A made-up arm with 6 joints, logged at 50 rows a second.
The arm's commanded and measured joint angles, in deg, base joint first. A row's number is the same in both.
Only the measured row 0 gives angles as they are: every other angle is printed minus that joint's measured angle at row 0.
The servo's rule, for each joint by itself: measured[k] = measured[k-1] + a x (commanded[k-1-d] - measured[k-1]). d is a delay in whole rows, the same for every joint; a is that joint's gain. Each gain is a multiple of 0.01, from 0.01 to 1. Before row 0 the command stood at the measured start. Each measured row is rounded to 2 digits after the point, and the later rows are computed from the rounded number. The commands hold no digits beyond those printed.
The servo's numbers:
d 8
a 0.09 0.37 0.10 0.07 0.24 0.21
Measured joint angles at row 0:
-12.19 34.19 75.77 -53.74 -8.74 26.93
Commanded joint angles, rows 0 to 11:
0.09 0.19 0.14 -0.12 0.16 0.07
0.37 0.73 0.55 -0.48 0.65 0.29
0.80 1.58 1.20 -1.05 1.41 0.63
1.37 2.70 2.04 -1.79 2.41 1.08
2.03 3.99 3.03 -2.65 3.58 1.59
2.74 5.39 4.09 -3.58 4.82 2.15
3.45 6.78 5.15 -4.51 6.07 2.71
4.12 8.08 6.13 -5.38 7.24 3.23
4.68 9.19 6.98 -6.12 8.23 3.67
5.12 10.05 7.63 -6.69 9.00 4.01
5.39 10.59 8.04 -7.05 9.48 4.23
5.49 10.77 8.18 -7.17 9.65 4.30
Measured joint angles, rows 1 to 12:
0.00 0.00 0.00 0.00 0.00 0.00
0.00 0.00 0.00 0.00 0.00 0.00
0.00 0.00 0.00 0.00 0.00 0.00
0.00 0.00 0.00 0.00 0.00 0.00
0.00 0.00 0.00 0.00 0.00 0.00
0.00 0.00 0.00 0.00 0.00 0.00
0.00 0.00 0.00 0.00 0.00 0.00
0.00 0.00 0.00 0.00 0.00 0.00
0.01 0.07 0.01 -0.01 0.04 0.01
0.04 0.31 0.06 -0.04 0.19 0.07
0.11 0.78 0.17 -0.11 0.48 0.19
0.22 1.49 0.36 -0.23 0.94 0.38

